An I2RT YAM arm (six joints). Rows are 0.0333 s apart.
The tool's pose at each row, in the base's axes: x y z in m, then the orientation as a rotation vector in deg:
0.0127 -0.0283 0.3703 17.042 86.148 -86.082
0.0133 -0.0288 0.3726 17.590 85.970 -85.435
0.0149 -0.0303 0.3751 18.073 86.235 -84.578
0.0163 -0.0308 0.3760 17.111 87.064 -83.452
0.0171 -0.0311 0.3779 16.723 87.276 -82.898
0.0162 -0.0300 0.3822 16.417 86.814 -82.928
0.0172 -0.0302 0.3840 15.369 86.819 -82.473
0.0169 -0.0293 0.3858 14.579 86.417 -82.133
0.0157 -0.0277 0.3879 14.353 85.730 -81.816
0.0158 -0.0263 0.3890 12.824 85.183 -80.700
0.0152 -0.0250 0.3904 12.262 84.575 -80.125
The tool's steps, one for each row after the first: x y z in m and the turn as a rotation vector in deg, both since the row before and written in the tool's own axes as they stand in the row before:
-0.0018 -0.0011 0.0012 -0.064 0.058 0.761
-0.0020 -0.0007 0.0025 -0.405 0.292 0.698
-0.0012 0.0004 0.0012 -1.397 -0.168 0.007
-0.0017 -0.0007 0.0010 -0.568 -0.171 0.116
-0.0033 -0.0031 -0.0006 0.090 -0.490 0.019
-0.0018 -0.0005 0.0010 -0.697 -0.659 -0.174
-0.0016 -0.0011 -0.0006 -0.348 -0.785 0.018
-0.0017 -0.0018 -0.0015 0.028 -0.679 0.370
-0.0015 -0.0002 -0.0009 -1.042 -1.441 0.257
-0.0014 -0.0009 -0.0011 -0.296 -0.859 0.352

